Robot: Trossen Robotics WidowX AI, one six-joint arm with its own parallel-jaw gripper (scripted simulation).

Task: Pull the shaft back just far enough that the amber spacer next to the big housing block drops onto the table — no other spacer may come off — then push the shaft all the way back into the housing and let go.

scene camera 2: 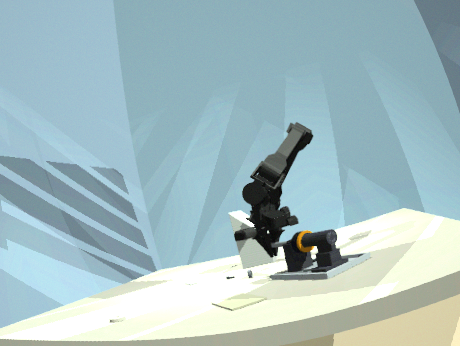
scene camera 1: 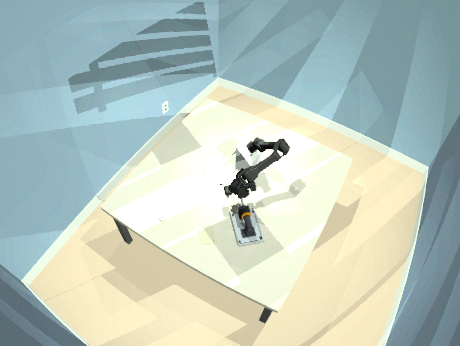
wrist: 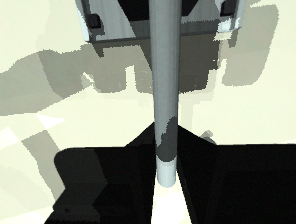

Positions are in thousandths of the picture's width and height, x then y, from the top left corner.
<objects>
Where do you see a housing block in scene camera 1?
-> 538,666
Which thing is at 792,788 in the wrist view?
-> My gripper.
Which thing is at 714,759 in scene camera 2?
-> A housing block.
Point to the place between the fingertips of my gripper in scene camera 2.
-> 597,741
</objects>
